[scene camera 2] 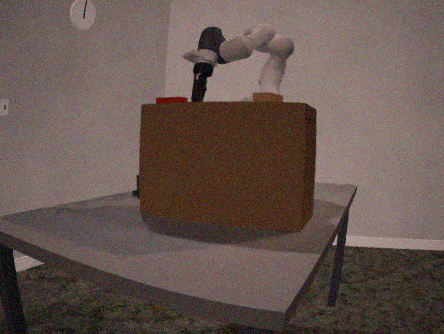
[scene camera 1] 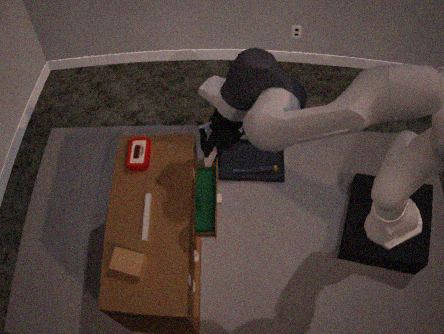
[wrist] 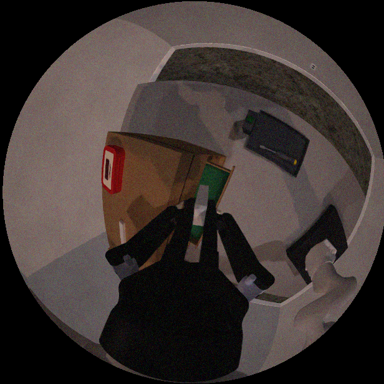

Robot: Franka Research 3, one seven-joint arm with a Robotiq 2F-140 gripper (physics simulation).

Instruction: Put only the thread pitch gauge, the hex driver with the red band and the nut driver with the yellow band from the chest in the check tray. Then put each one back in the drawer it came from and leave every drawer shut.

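Observation:
The brown chest (scene camera 1: pixel 157 251) (scene camera 2: pixel 225 162) (wrist: pixel 150 171) stands on the table with one top drawer (scene camera 1: pixel 205 201) (wrist: pixel 214 177) pulled out; its green lining shows no tool. My gripper (scene camera 1: pixel 210 155) (scene camera 2: pixel 197 96) (wrist: pixel 202 191) is shut and empty, hanging just above the drawer's far end. The dark check tray (scene camera 1: pixel 229 174) (wrist: pixel 275 134) lies on the table behind the drawer. A nut driver with a yellow band (scene camera 1: pixel 255 168) (wrist: pixel 282 156) lies in it. My arm hides the tray's far part in the overhead view. The thread pitch gauge and red-band hex driver are not visible.
On the chest top sit a red device (scene camera 1: pixel 138 154) (scene camera 2: pixel 171 99) (wrist: pixel 113 173), a white bar (scene camera 1: pixel 146 216) and a tan box (scene camera 1: pixel 126 263) (scene camera 2: pixel 267 97). White handles (scene camera 1: pixel 195 255) mark the shut drawers. The arm's base stands on a black plate (scene camera 1: pixel 358 244).

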